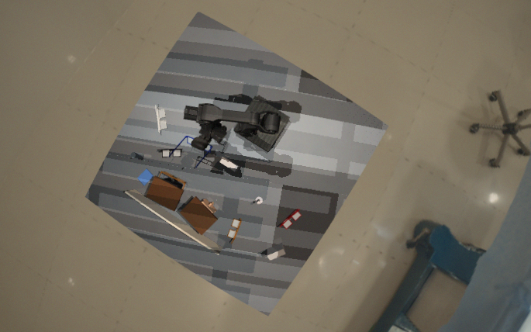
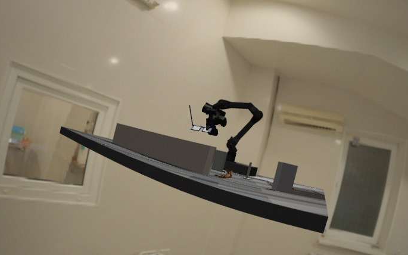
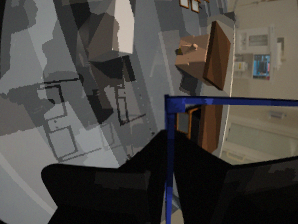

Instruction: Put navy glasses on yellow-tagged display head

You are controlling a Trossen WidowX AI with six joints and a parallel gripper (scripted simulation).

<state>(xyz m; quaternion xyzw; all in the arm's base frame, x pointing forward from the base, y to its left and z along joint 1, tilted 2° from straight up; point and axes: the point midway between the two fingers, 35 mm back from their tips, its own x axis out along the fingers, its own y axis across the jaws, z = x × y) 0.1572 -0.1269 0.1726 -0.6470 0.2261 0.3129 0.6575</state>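
Right now my gripper tip is 12 cm short of the small post, 34 cm to the right of it and 19 cm above it. Round my gripper tip: pale bar: 44 cm ahead, 1 cm to the right, 16 cm below; head: 29 cm ahead, 11 cm to the right, 15 cm below; blue tag: 32 cm ahead, 28 cm to the right, 21 cm below.
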